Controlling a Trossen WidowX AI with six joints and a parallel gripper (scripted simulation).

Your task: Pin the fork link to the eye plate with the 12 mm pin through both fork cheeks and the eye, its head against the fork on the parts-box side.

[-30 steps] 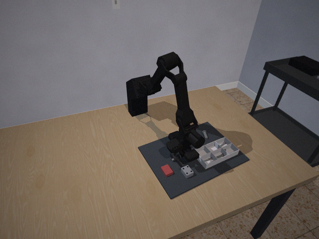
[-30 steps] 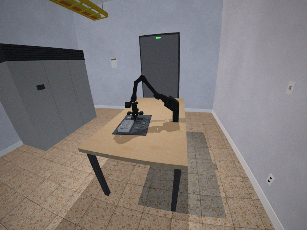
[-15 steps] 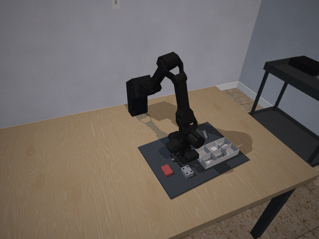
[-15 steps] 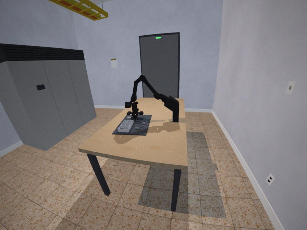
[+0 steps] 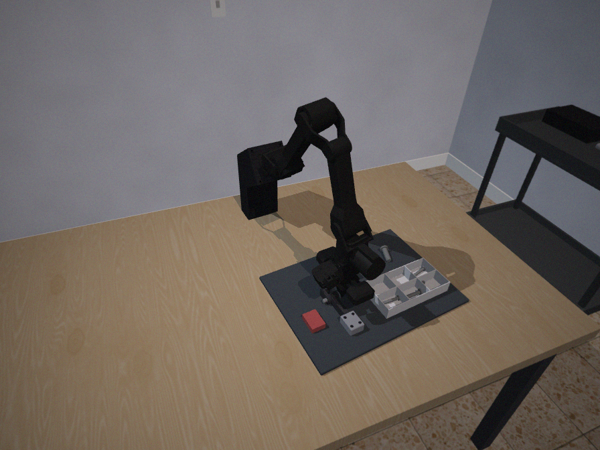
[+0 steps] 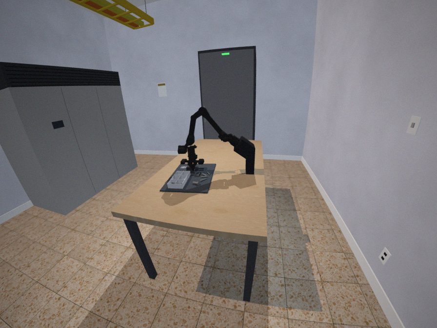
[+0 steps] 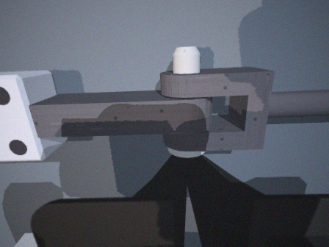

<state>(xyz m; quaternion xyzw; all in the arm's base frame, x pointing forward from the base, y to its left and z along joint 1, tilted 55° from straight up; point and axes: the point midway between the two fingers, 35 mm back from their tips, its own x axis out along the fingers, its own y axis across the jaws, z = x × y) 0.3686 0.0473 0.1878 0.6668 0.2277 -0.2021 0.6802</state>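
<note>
Now: hand 3 cm to the left of the eye plate, 3 cm above it and 2 cm short of it. From my hand the other things lie so: light grey headed pin (6 cm to the left, 6 cm behind, 3 cm below); then mat (7 cm to the left, 4 cm below, 1 cm behind); then grey pin (3 cm to the right, 3 cm below).
</note>
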